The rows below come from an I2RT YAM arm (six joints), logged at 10 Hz.
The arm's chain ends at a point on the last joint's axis. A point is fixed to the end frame.
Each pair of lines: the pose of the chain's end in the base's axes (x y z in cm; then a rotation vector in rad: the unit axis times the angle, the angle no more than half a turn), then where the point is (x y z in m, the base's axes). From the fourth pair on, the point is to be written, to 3 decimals.
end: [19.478, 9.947, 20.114, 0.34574, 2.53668, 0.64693]
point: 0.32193 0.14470 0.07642
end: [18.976, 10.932, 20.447, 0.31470, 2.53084, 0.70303]
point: 0.31631 0.16280 0.08244
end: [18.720, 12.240, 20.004, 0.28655, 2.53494, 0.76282]
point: 0.31132 0.18453 0.07961
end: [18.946, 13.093, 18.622, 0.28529, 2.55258, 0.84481]
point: 0.308 0.203 0.066
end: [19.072, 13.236, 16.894, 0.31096, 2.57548, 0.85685]
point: 0.306 0.205 0.046
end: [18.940, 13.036, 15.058, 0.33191, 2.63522, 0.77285]
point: 0.300 0.193 0.018
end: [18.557, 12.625, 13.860, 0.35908, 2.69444, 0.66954]
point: 0.290 0.177 -0.004
